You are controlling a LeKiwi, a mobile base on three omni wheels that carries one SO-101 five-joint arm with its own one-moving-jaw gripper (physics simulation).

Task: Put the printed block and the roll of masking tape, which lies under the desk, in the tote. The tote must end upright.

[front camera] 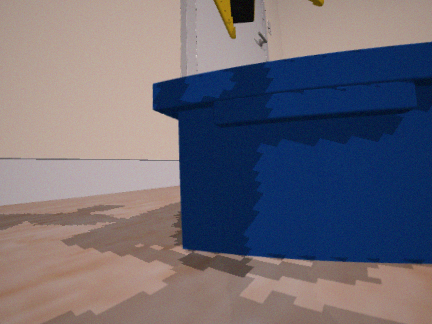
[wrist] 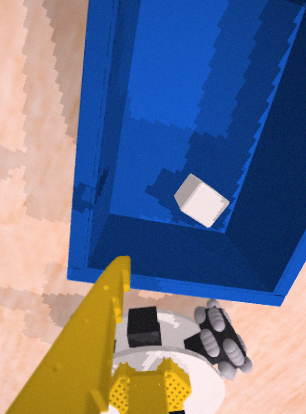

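Seen in the pictures: end effector, tool point: (front camera: 235, 33) (wrist: 129, 268); arm's base, origin of the base link: (wrist: 147, 372).
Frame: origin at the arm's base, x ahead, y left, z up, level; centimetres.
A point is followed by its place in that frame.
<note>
The blue tote (front camera: 325, 195) {x 16.7, y -5.7, z -5.0 cm} (wrist: 175, 286) {x 16.7, y -4.0, z 3.1 cm} stands upright on the floor, close in front of me, its right part cut off in the front view. The white printed block (wrist: 204, 202) {x 21.8, y -8.4, z -3.3 cm} is inside the tote's walls, near the end closest to me and towards the right side, turned at an angle. Whether it lies flat on the tote's bottom is hard to tell. My gripper (front camera: 276, 21) is open and empty above the tote, its jaws wide apart; one jaw shows in the wrist view at the lower left, apart from the block. The roll of masking tape and the desk do not show.
My base's white round plate (wrist: 202, 382) {x -3.6, y -7.4, z 0.0 cm} and an omni wheel (wrist: 220, 340) are just below the tote's near rim in the wrist view. A pale door (front camera: 212, 47) {x 92.7, y 3.1, z 51.2 cm} with a handle and a wall with a white baseboard (front camera: 80, 180) {x 48.4, y 33.2, z -5.1 cm} stand behind the tote. Shadows cross the wooden floor (front camera: 115, 285) {x 14.4, y 5.9, z -9.0 cm}.
</note>
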